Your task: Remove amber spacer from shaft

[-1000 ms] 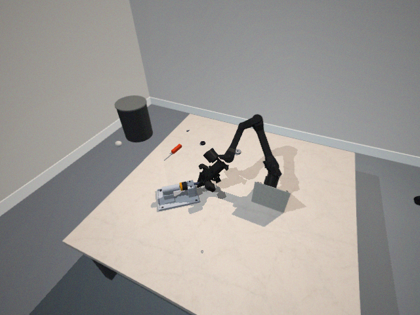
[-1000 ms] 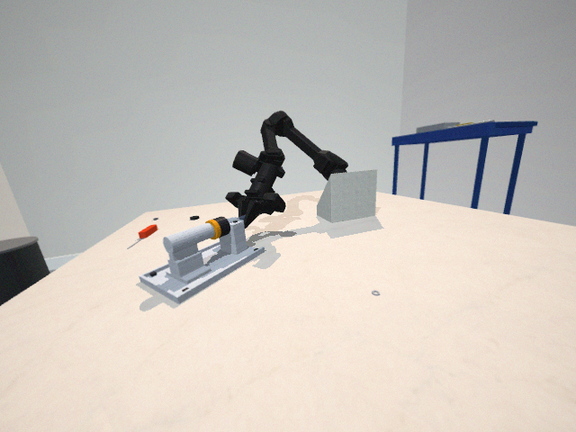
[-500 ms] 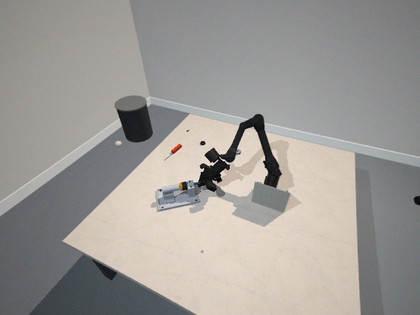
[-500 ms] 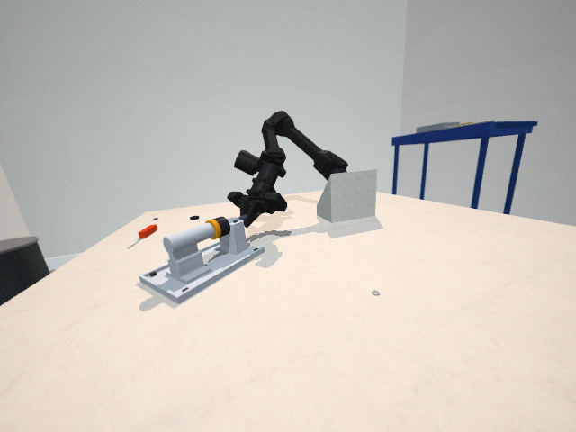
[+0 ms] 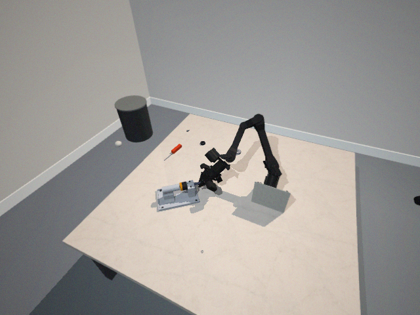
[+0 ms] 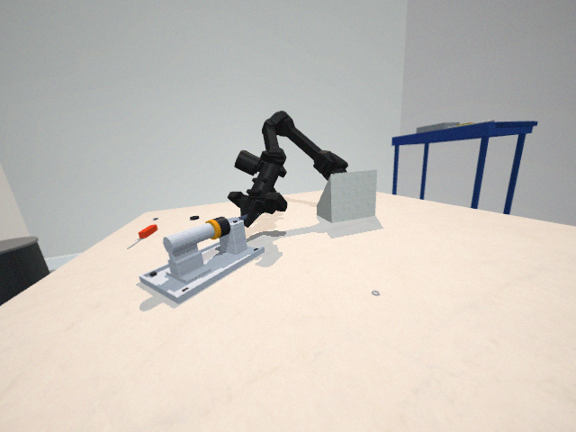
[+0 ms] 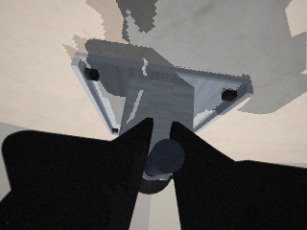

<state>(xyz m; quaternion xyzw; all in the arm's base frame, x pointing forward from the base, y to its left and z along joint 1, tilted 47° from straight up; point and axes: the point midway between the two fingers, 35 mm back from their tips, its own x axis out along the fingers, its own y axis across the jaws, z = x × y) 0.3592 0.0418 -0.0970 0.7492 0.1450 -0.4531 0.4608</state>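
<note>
My gripper tip is now 3 cm to the right of the thin dark shaft, 3 cm short of it and 2 cm below it. The rest, counted from my gripper tip: black spacer (6 cm ahead, 5 cm to the left, 2 cm above); red-handled screwdriver (33 cm ahead, 23 cm to the right, 5 cm below); amber spacer (8 cm ahead, 6 cm to the left, 2 cm above).
</note>
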